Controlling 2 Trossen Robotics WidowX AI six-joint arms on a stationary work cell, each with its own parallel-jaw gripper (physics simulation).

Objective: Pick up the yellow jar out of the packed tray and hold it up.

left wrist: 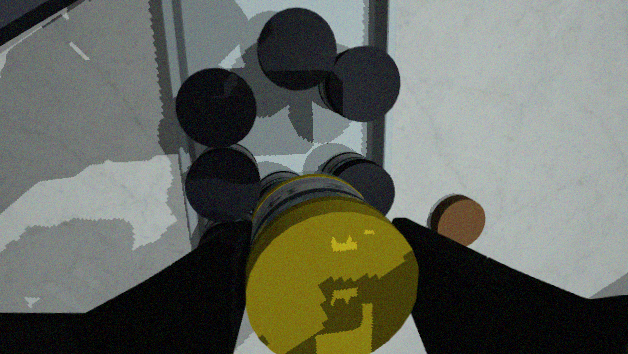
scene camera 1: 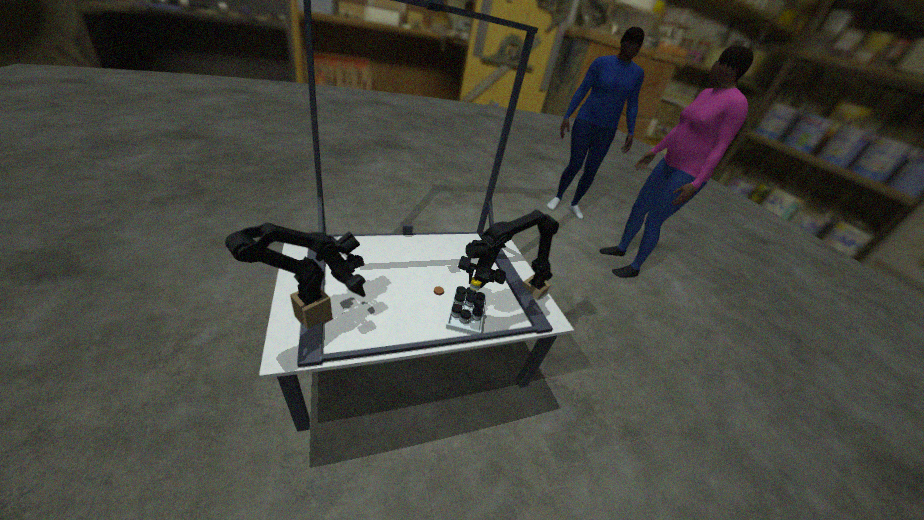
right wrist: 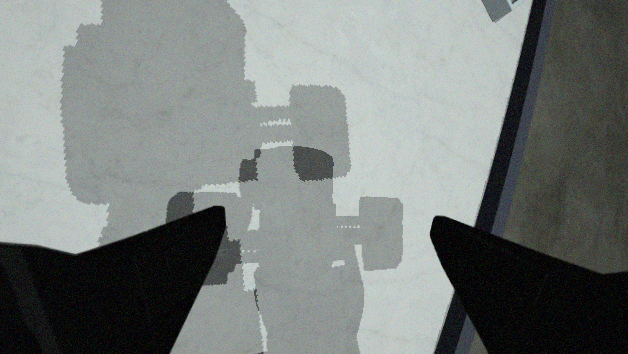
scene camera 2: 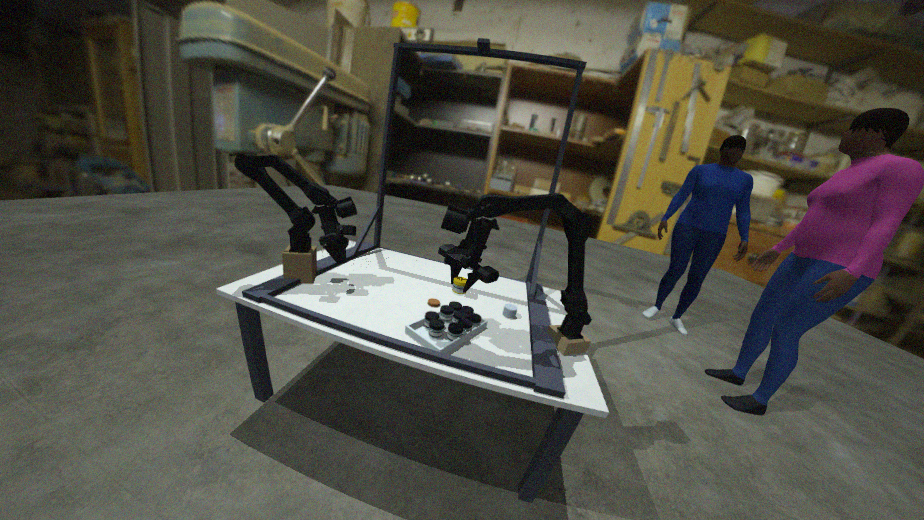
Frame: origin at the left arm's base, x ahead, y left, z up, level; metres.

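Seen in the pictures: left gripper, fingertip midpoint: (left wrist: 322, 232) (scene camera 1: 474, 285) (scene camera 2: 458, 288); right gripper, fingertip midpoint: (scene camera 1: 359, 292) (right wrist: 330, 221) (scene camera 2: 342, 263); left arm's base, link origin: (scene camera 1: 537, 283) (scene camera 2: 569, 333); right arm's base, link origin: (scene camera 1: 310, 296) (scene camera 2: 300, 249).
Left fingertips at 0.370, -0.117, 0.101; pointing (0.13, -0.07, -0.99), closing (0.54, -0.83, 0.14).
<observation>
Offsets run from my left fingertips to a thing's top centre, as dx, dy, dz.
The yellow jar @[-0.005, -0.001, +0.027] (scene camera 1: 475, 283) (scene camera 2: 459, 282) (left wrist: 325, 280) has a yellow lid and a clear body. My left gripper (scene camera 1: 477, 282) (scene camera 2: 460, 285) (left wrist: 322, 232) is shut on it and holds it above the table, higher than the packed jars. The grey tray @[+0.009, +0.002, -0.121] (scene camera 1: 464, 329) (scene camera 2: 423, 340) (left wrist: 378, 30) stands below and in front of it in scene camera 2. Several black-lidded jars @[+0.056, +0.028, -0.101] (scene camera 1: 466, 316) @[+0.005, +0.050, -0.101] (scene camera 2: 455, 329) (left wrist: 296, 48) stand in the tray. My right gripper (scene camera 1: 362, 292) (scene camera 2: 340, 259) (right wrist: 330, 221) is open and empty above the table at the left of both scene views.
An orange-brown disc @[+0.021, -0.160, -0.135] (scene camera 1: 439, 291) (scene camera 2: 433, 302) (left wrist: 461, 220) lies left of the tray in scene camera 1. A pale blue-grey cylinder @[-0.252, -0.078, -0.112] (scene camera 2: 510, 311) stands right of the tray in scene camera 2. A dark frame rail (scene camera 1: 420, 346) runs along the table's front edge. Two people stand beyond the table.
</observation>
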